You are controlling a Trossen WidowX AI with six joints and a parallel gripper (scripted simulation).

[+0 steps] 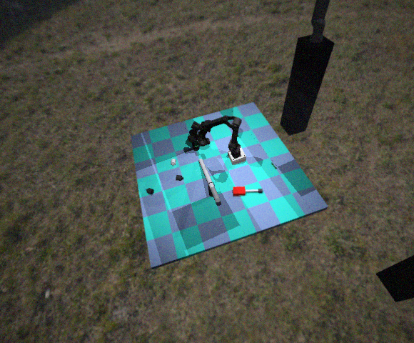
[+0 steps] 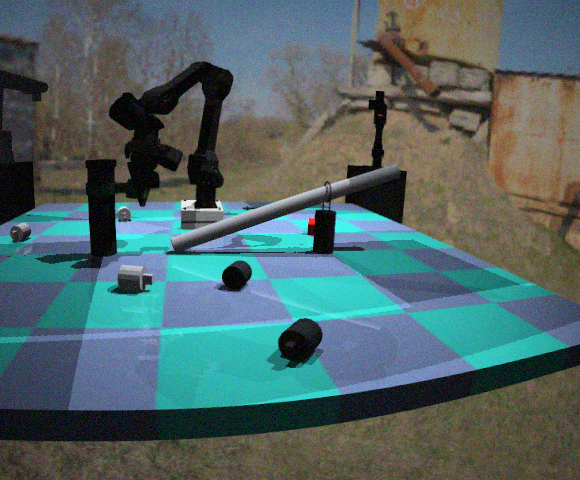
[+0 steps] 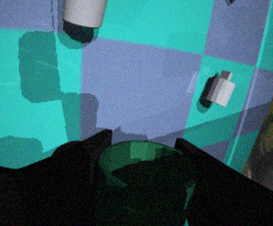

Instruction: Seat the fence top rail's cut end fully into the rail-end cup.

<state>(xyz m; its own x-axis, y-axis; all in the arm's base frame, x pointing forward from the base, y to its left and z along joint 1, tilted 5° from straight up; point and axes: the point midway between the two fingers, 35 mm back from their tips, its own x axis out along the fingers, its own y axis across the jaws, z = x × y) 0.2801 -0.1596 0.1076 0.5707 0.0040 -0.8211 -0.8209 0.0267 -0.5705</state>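
Right now the green rail-end cup is 20 mm behind my gripper tip, 30 mm to the right of it and 30 mm above it. The rest, counted from my gripper tip: red-headed tool: 280 mm behind, 500 mm to the left, 100 mm below; short black post: 410 mm to the left, 10 mm below.
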